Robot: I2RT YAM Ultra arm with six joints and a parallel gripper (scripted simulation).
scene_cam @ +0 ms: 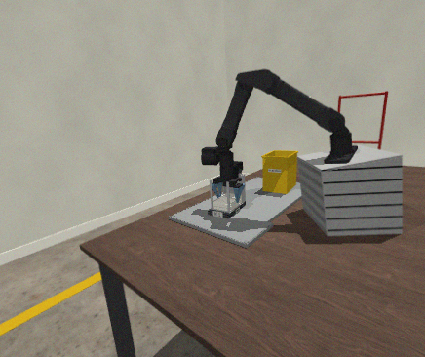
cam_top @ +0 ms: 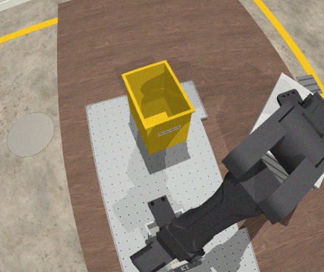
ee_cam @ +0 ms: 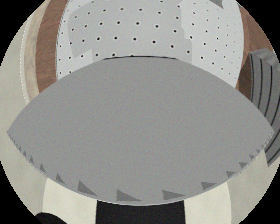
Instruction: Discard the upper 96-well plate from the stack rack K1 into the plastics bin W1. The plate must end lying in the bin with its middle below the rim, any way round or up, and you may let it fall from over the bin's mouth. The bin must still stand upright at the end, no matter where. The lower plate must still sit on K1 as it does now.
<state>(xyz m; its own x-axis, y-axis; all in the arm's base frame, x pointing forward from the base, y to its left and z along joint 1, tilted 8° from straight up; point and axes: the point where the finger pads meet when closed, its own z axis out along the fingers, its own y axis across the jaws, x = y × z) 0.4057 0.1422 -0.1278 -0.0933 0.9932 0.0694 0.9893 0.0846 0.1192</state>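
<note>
Now: hand 80 mm past the yellow plastics bin W1, 370 mm to the left of it and 50 mm below it.
</note>
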